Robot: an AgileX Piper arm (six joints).
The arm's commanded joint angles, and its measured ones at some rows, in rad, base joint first. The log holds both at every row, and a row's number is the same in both.
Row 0, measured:
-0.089 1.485 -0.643 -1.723 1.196 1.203
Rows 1 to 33, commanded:
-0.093 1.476 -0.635 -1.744 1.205 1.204
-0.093 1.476 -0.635 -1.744 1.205 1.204
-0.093 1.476 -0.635 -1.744 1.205 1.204
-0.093 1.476 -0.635 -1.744 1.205 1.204
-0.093 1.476 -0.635 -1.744 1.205 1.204
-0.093 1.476 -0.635 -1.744 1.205 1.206
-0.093 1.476 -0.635 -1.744 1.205 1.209
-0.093 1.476 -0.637 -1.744 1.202 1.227
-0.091 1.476 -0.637 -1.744 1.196 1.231
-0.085 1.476 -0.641 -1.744 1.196 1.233
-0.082 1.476 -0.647 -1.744 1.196 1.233
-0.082 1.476 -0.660 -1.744 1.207 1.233
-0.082 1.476 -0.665 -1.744 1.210 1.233
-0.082 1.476 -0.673 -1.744 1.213 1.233
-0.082 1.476 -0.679 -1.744 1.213 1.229
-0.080 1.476 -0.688 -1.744 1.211 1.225
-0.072 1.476 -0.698 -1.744 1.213 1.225
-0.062 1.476 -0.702 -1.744 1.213 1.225
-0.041 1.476 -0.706 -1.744 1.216 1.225
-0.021 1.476 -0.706 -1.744 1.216 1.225
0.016 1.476 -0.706 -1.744 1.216 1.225
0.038 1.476 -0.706 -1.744 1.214 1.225
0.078 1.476 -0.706 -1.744 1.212 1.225
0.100 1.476 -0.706 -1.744 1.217 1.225
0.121 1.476 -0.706 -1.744 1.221 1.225
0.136 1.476 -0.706 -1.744 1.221 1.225
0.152 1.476 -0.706 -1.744 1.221 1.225
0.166 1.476 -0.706 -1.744 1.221 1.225
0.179 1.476 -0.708 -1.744 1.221 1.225
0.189 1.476 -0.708 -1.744 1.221 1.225
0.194 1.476 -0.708 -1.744 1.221 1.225
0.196 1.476 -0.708 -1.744 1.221 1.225
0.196 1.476 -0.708 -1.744 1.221 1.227
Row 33, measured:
0.182 1.482 -0.702 -1.738 1.204 1.226
